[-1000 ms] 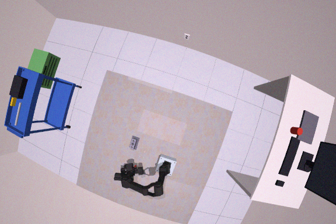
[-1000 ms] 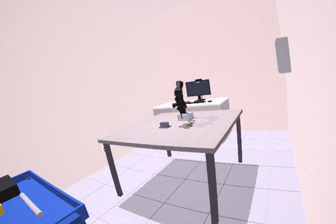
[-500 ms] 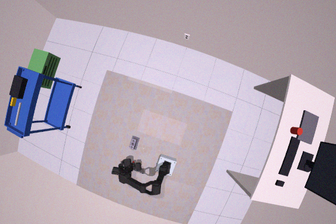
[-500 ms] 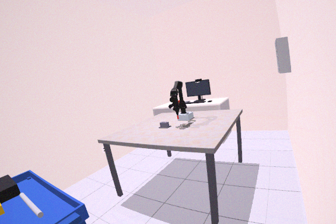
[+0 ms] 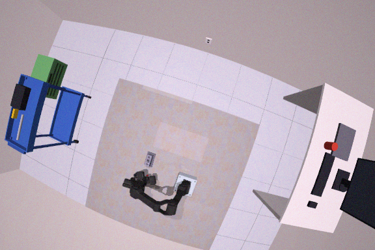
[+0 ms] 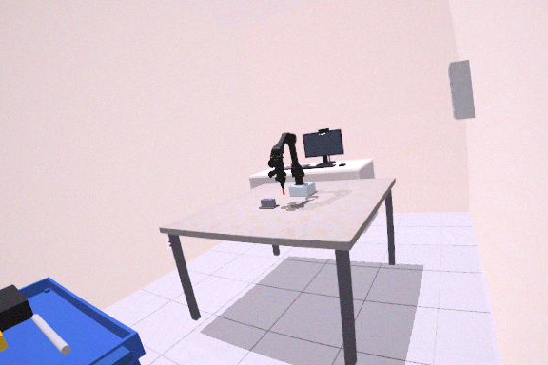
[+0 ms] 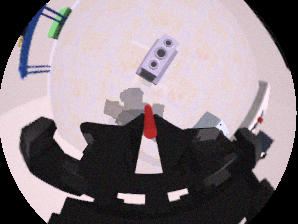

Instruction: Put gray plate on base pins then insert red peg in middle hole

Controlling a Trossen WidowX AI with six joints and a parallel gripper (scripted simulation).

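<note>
My gripper tip is 110 mm to the left of the gray plate, 70 mm above it and 40 mm short of it. From my gripper tip the other things lie so: red peg right at my gripper tip.
</note>
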